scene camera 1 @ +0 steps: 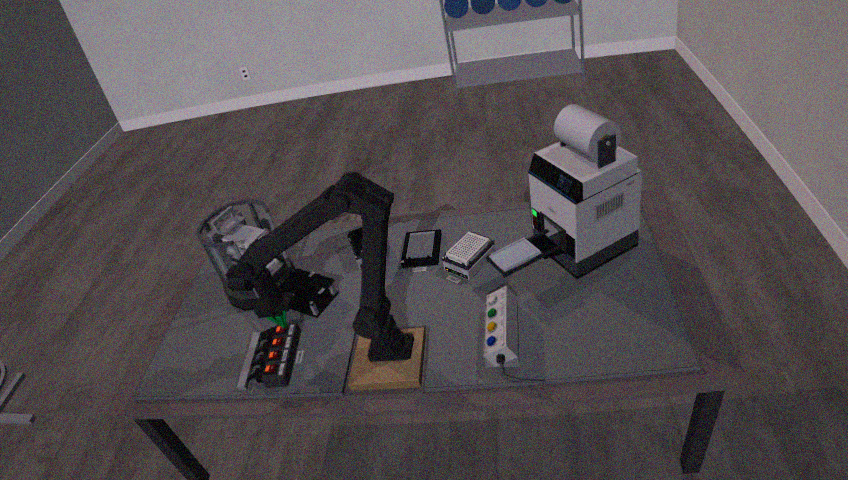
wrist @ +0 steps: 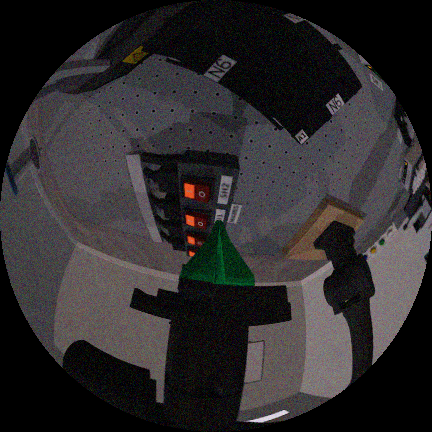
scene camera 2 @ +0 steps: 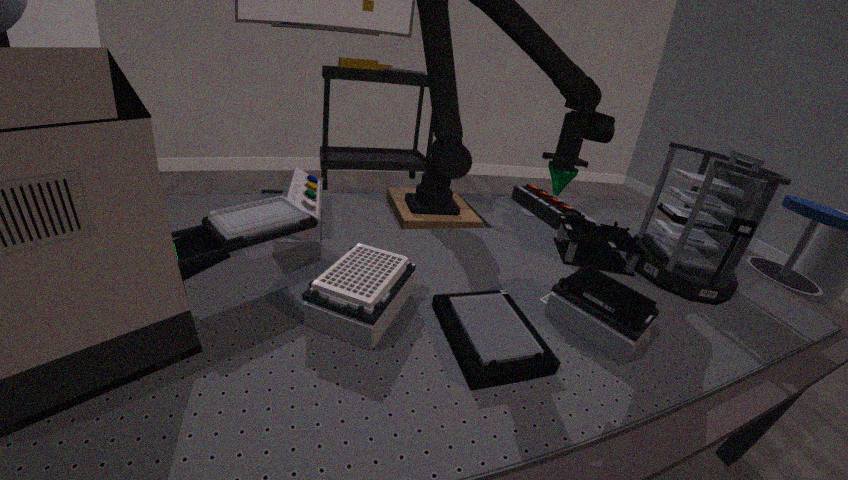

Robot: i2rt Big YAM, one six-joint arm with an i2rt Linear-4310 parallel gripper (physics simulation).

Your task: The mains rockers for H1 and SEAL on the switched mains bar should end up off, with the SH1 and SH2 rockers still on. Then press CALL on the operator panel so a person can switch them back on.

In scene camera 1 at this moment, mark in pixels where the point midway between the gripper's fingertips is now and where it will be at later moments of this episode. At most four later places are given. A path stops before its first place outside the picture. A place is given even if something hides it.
My gripper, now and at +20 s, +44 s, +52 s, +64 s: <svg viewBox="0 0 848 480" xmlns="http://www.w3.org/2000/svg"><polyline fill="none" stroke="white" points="285,326 325,339 311,339 306,340 302,341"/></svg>
